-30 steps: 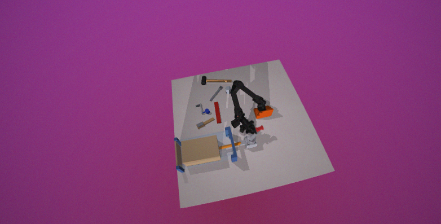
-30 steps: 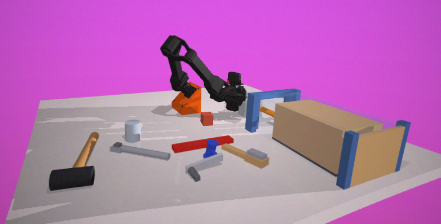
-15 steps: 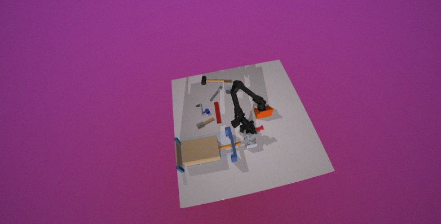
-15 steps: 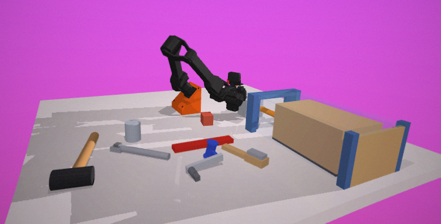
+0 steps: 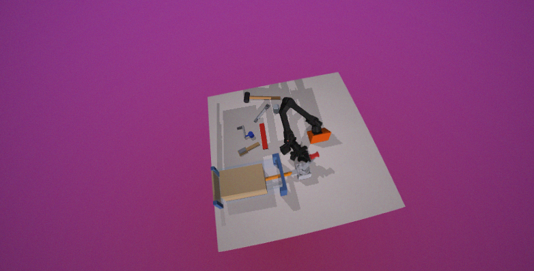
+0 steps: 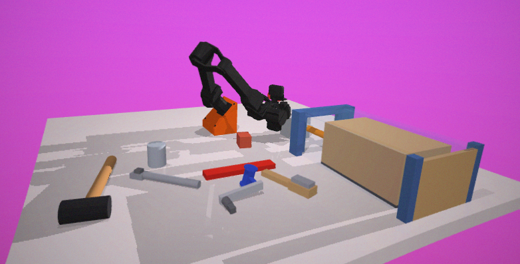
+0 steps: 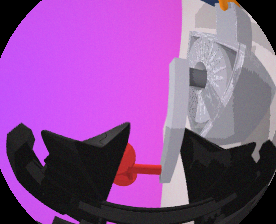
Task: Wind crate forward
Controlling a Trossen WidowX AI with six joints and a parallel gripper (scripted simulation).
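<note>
The red-knobbed crank is 1 cm to the right of my gripper tip and 1 cm below it. Also, from my gripper tip: rack 45 cm ahead, 5 cm below, 2 cm to the left; red knob 4 cm behind, 3 cm to the right, 2 cm above; grey winch 9 cm below, 3 cm ahead, 1 cm to the left.
</note>
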